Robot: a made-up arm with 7 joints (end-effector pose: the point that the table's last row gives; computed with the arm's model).
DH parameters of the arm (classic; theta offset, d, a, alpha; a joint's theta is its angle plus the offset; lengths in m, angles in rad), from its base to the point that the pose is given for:
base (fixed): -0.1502 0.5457 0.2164 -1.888
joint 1: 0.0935 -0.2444 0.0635 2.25
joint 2: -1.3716 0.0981 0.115 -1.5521
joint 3: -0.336 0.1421 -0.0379 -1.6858
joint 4: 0 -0.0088 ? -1.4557
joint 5: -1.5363 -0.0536 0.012 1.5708
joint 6: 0 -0.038 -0.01 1.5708
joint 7: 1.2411 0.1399 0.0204 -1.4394
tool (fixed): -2.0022 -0.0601 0 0
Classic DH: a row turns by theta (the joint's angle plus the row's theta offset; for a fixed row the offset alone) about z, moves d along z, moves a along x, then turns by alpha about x.
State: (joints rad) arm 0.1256 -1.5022 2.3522 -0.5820 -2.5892 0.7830 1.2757
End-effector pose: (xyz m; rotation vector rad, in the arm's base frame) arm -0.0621 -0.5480 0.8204 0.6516 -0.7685 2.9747
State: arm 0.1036 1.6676 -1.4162 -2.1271 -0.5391 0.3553 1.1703
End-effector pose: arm 0.3721 -0.3508 0.5619 -1.9115 0.9087 0.6357
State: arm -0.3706 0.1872 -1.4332 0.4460 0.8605 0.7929 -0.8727
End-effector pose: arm 0.4508 -0.3387 0.8420 2.1973 -0.2865 1.7407
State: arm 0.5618 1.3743 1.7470 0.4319 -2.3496 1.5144 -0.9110
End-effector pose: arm 0.6051 -0.2577 0.8954 2.9822 0.2904 0.8402
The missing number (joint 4, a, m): -0.1145
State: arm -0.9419 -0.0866 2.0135 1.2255 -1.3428 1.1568 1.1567
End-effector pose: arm 0.4331 -0.2883 1.0572 -1.7817 -1.4910 -0.9479
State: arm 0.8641 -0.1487 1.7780 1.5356 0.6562 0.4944 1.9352
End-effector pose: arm 0.2635 -0.4130 0.3357 -0.7532 -0.9828 1.7849
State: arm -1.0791 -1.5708 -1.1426 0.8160 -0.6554 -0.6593 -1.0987
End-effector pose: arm 0.1576 -0.5860 0.7079 1.7714 -0.0315 2.5071
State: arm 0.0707 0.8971 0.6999 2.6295 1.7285 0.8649 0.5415
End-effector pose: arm 0.3817 -0.3773 0.7347 1.4896 -2.0802 1.5596
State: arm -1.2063 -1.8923 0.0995 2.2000 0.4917 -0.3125 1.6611
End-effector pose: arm -0.0285 -0.5112 0.5116 -0.5568 0.2260 2.5856
